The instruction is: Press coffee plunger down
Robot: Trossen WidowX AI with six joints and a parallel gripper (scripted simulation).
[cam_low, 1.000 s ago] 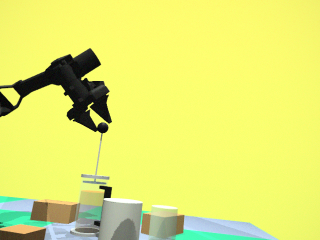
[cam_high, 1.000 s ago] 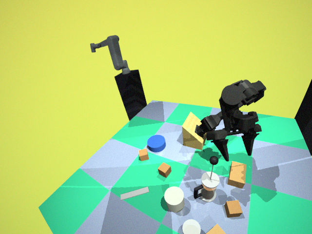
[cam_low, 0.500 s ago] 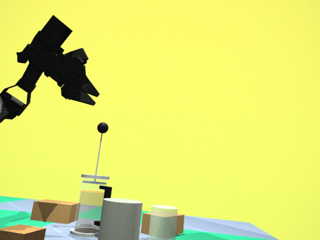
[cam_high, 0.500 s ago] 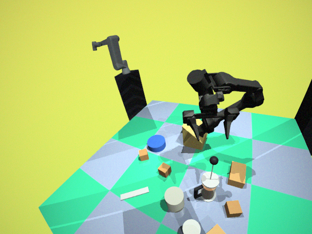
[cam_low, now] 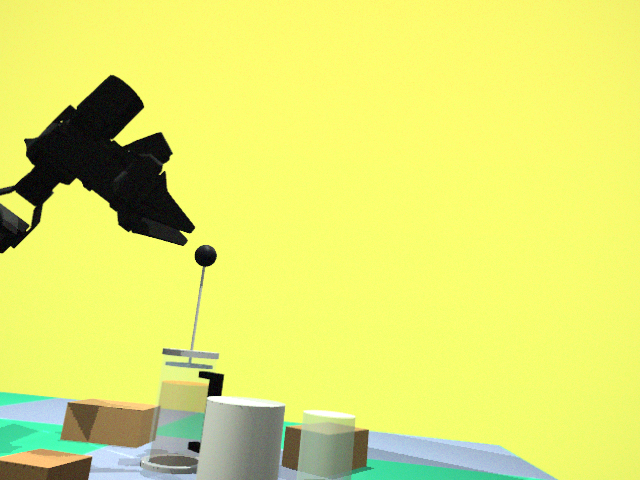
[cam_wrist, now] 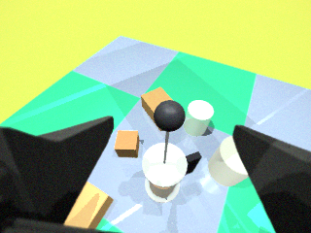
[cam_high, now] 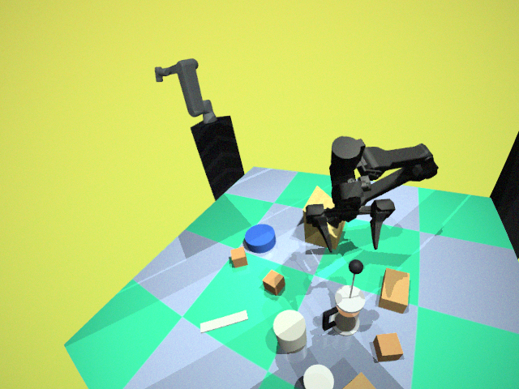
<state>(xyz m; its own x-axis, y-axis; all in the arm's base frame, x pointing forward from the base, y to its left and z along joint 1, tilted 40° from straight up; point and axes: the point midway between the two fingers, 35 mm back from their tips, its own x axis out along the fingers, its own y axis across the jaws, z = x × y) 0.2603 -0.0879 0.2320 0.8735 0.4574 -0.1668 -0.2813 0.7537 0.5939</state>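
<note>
The coffee press lies 15 cm below my gripper tip and 3 cm ahead of it. From my gripper tip the other things lie so: blue disc: 35 cm to the right, 26 cm below, 21 cm behind; cream cylinder: 24 cm below, 12 cm to the right, 11 cm ahead; white bar: 33 cm to the right, 28 cm below, 13 cm ahead.
</note>
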